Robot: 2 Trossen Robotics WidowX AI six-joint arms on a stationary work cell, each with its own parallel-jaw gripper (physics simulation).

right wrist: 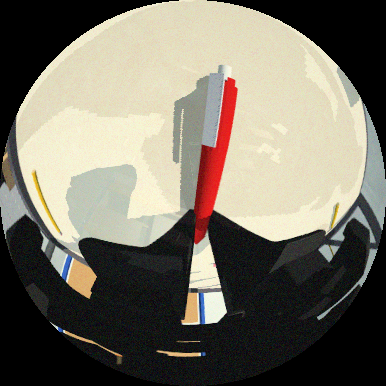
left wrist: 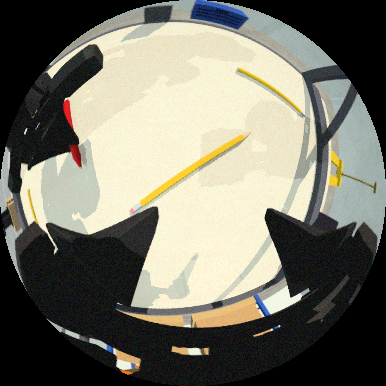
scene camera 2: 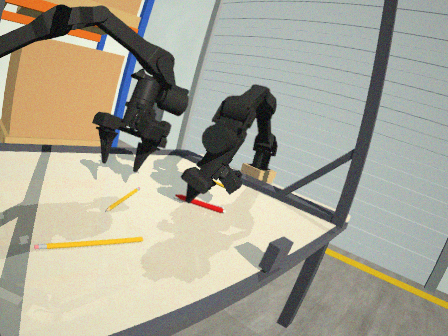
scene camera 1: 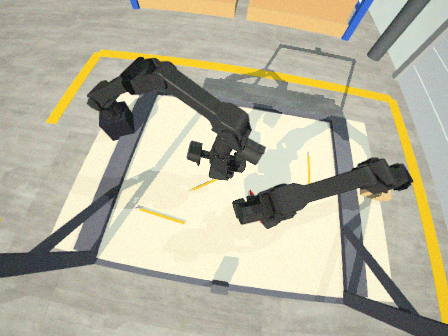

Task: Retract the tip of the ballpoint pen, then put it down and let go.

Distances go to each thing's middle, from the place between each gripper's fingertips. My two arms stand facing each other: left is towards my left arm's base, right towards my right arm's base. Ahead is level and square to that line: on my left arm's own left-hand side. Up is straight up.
Labels:
Now: the small grey block (scene camera 2: 277, 250) 300 mm behind my right hand, 60 mm to the left of it and 30 mm above it.
Now: the small grey block 360 mm behind my left hand, 120 mm to the right of it and 30 mm below it.

